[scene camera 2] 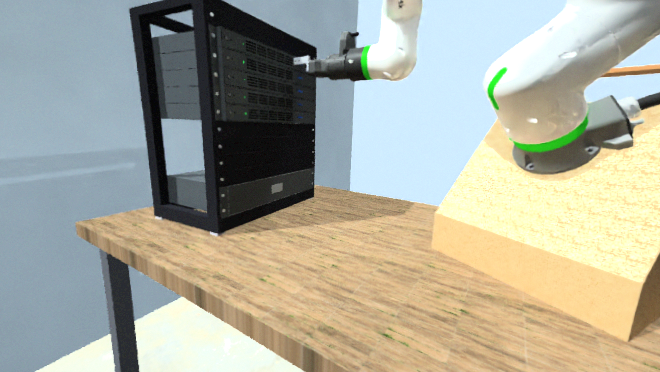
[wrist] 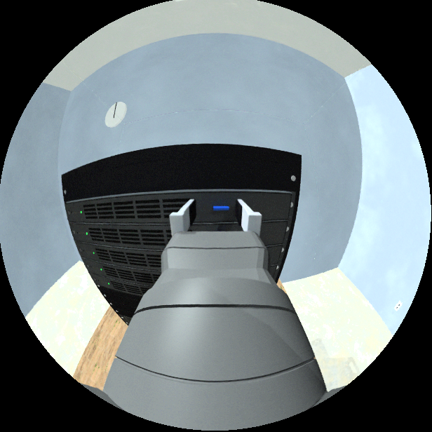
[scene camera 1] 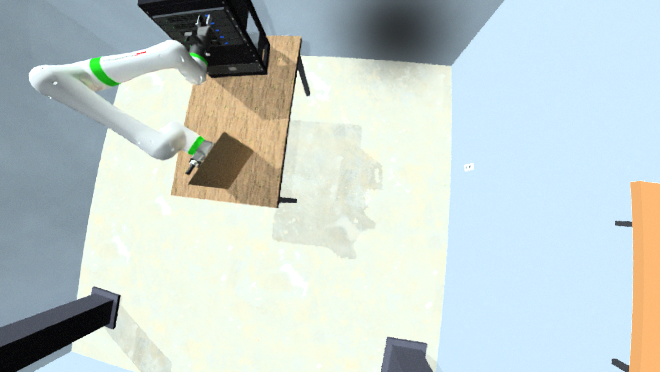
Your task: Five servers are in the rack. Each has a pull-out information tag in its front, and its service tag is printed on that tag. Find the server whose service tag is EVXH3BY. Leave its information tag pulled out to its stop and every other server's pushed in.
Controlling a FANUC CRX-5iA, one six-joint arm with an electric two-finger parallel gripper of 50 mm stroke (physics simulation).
Scene:
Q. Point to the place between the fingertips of the gripper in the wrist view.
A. At 215, 207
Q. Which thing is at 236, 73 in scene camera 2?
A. A black server rack.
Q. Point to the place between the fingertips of the gripper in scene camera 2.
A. At 299, 63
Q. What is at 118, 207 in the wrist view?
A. A black server rack.

